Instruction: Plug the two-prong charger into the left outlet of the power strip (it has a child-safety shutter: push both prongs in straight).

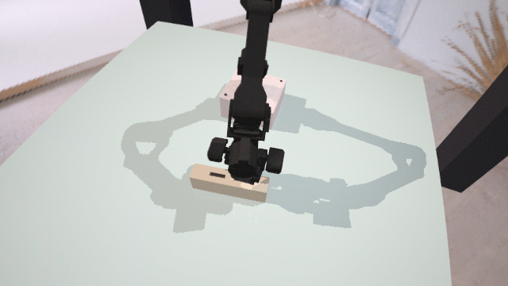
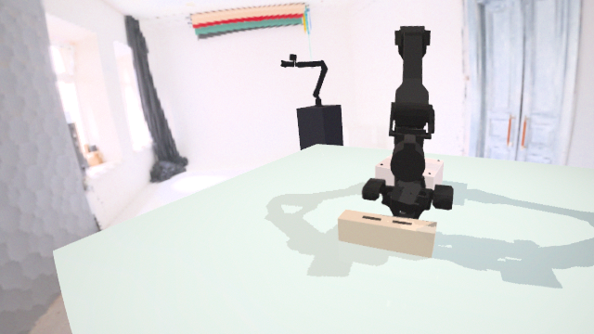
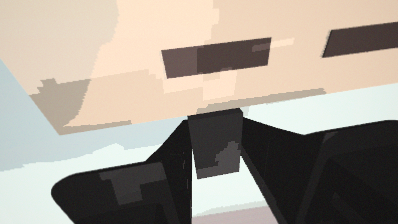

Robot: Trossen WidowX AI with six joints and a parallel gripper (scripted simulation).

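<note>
Right now my gripper tip is 1 cm short of the dark charger and 1 cm below it.
</note>
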